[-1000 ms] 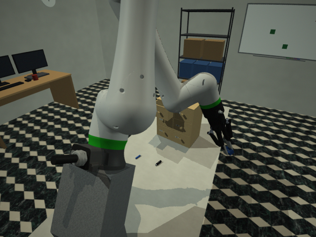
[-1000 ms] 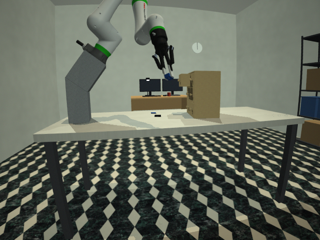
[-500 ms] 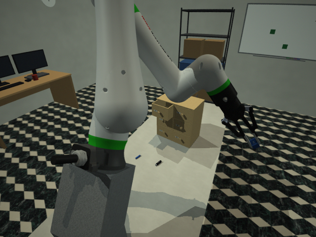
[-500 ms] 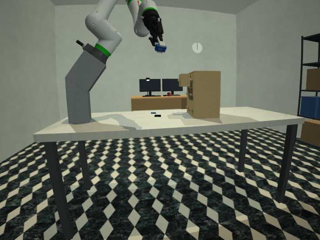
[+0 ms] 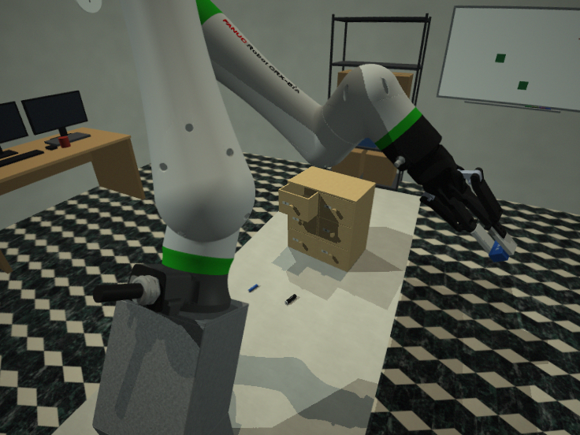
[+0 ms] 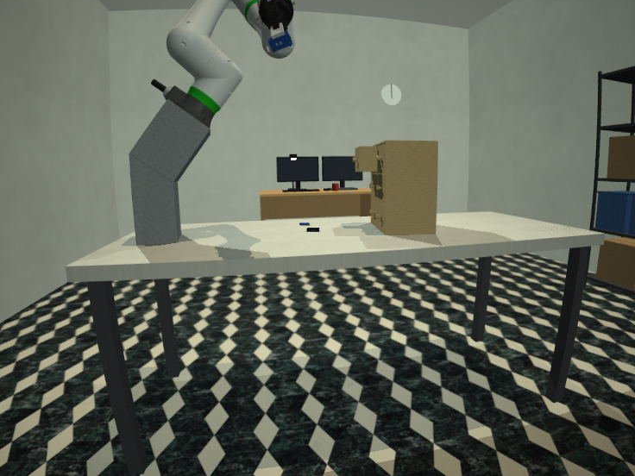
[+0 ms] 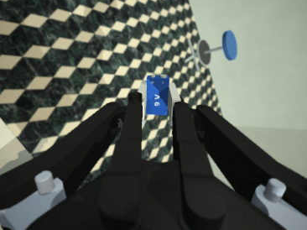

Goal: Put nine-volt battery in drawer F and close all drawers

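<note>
My hand is 70 mm short of the blue cylinder, 650 mm to the right of it and 520 mm above it. The rest, counted from my hand: black cylinder: 90 mm ahead, 500 mm to the left, 520 mm below; blue nine-volt battery: 10 mm ahead, 20 mm to the right, 10 mm below.
</note>
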